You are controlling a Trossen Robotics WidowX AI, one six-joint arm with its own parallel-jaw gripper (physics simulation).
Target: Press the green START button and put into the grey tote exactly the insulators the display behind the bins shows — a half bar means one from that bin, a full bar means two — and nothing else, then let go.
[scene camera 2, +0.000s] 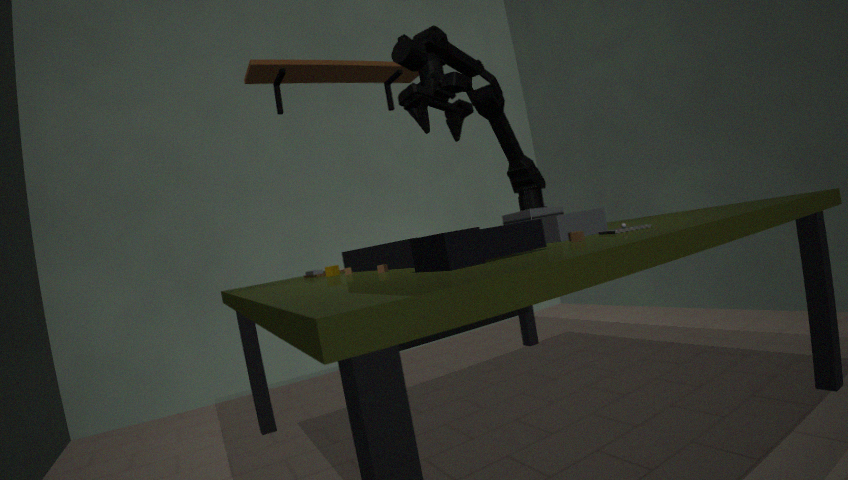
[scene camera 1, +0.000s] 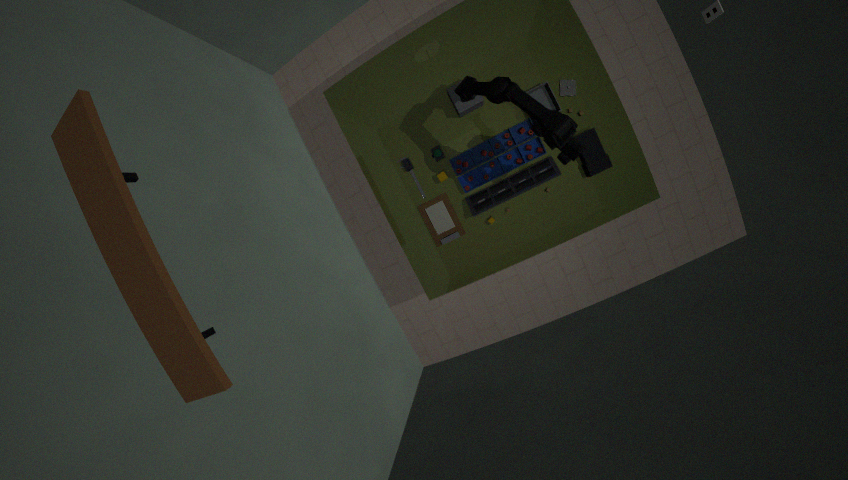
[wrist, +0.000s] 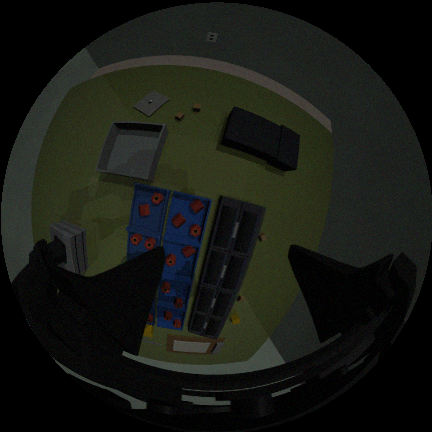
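Seen in the pictures: gripper, fingertip midpoint: [scene camera 2: 443, 136] [wrist: 229, 253]; arm's base at its link origin: [scene camera 2: 533, 210] [scene camera 1: 466, 93] [wrist: 59, 248].
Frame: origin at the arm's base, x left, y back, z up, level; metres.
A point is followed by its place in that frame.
Observation:
Blue bins [scene camera 1: 501, 160] [wrist: 166, 215] stand in two rows and hold several red-orange insulators [scene camera 1: 528, 146] {z -0.054, x 0.208, y -0.313 m} [wrist: 195, 230] {z -0.054, x 0.204, y -0.362 m}. The dark display [scene camera 1: 514, 184] {z -0.041, x 0.094, y -0.467 m} [wrist: 242, 203] {z -0.041, x 0.302, y -0.433 m} lies alongside the bins; its cells look dark, with short pale strips between the pairs, and I see no lit bars. The green START button [scene camera 1: 437, 152] {z -0.043, x -0.215, y -0.209 m} sits on a dark base off the far end of the bins; it does not show in the wrist view. The grey tote [scene camera 1: 552, 96] {z -0.046, x 0.378, y -0.124 m} [wrist: 160, 150] {z -0.068, x 0.342, y -0.211 m} looks empty in the wrist view. My gripper [scene camera 2: 442, 136] {z 0.186, x 0.249, y -0.354 m} [wrist: 229, 253] {z 0.186, x 0.249, y -0.354 m} is open and empty, high above the table.
A black box [scene camera 1: 593, 151] {z -0.031, x 0.487, y -0.422 m} [wrist: 260, 137] {z -0.032, x 0.467, y -0.409 m} stands off the tote end of the display. A square plate [scene camera 1: 567, 87] {z -0.071, x 0.467, y -0.098 m} [wrist: 151, 102] {z -0.077, x 0.469, y -0.104 m} and small wooden cubes lie beyond the tote. A wood-framed board [scene camera 1: 422, 211] {z -0.078, x -0.382, y -0.464 m}, a thin rod [scene camera 1: 418, 183] {z -0.081, x -0.359, y -0.321 m} and yellow cubes [scene camera 1: 442, 176] {z -0.045, x -0.226, y -0.328 m} lie at the button end.

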